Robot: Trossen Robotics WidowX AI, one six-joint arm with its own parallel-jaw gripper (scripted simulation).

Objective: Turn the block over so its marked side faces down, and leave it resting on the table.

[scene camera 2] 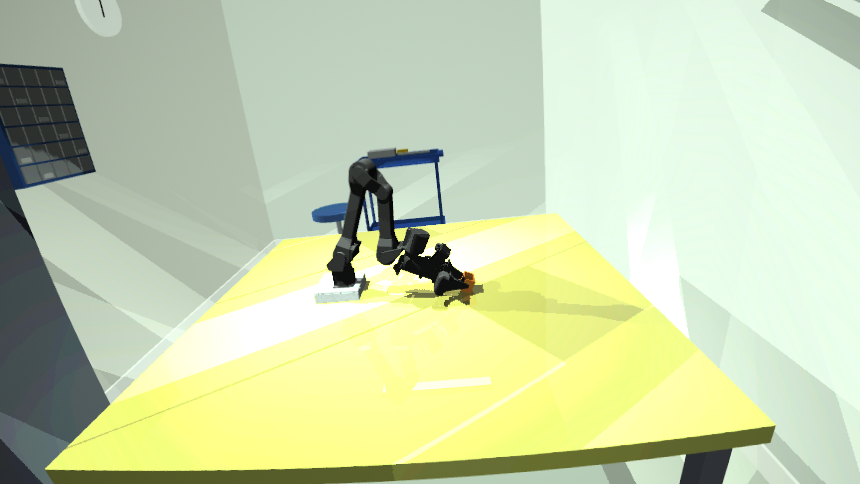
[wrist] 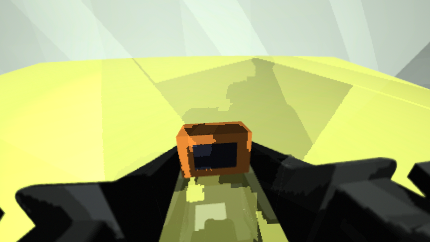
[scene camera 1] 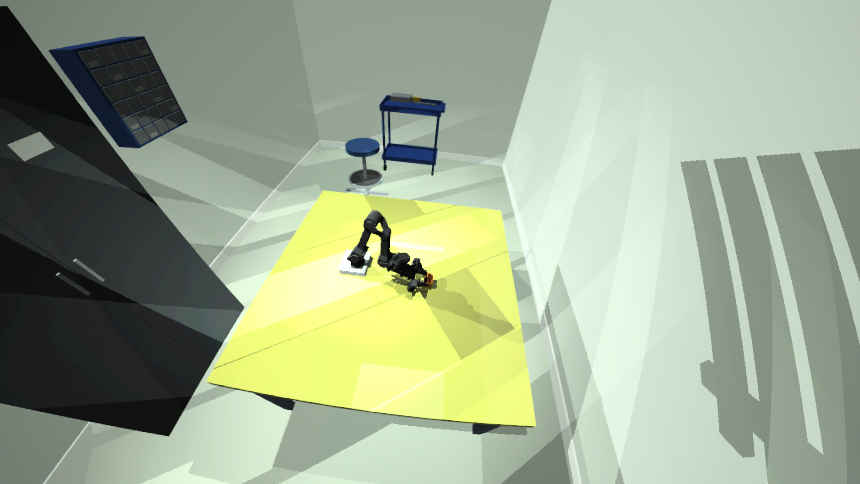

Path:
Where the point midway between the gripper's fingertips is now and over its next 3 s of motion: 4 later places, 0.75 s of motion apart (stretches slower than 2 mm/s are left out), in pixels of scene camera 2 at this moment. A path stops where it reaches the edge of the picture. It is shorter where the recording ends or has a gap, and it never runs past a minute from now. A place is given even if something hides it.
My gripper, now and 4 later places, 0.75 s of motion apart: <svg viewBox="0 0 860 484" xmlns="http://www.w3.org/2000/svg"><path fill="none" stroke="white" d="M467 282L469 281L457 267L461 258L462 273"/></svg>

